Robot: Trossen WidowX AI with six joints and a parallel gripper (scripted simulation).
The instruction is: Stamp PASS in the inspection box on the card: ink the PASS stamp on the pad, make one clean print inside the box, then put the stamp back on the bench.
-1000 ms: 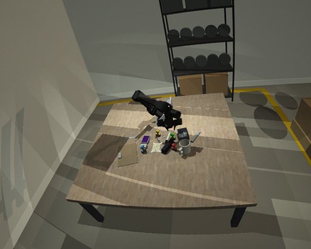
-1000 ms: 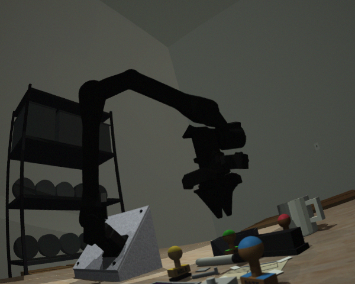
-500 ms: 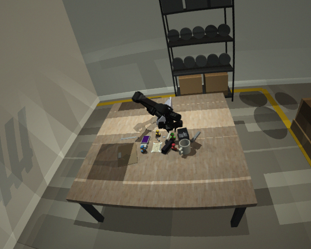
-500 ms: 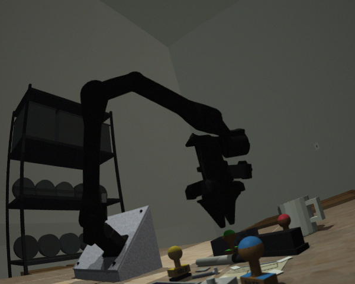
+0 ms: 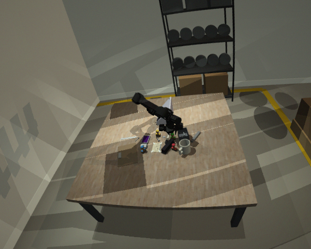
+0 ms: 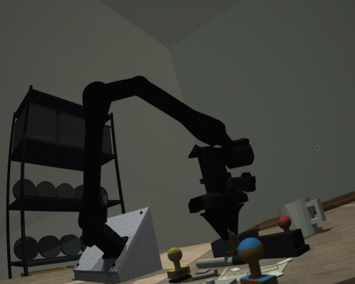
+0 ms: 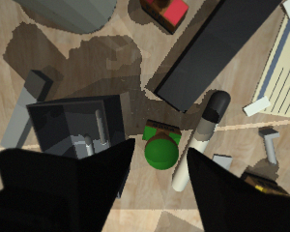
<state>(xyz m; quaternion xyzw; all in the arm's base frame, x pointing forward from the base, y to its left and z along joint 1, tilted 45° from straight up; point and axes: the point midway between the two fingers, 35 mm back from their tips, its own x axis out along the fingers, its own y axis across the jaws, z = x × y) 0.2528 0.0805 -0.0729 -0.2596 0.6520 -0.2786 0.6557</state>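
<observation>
Now: gripper tip 3 cm above the green-knobbed stamp. Round my gripper tip: black block: 9 cm ahead, 4 cm to the right, 3 cm below; then dark box: 8 cm to the left, 4 cm below, 3 cm behind; then white marker: 5 cm to the right, 4 cm below.
</observation>
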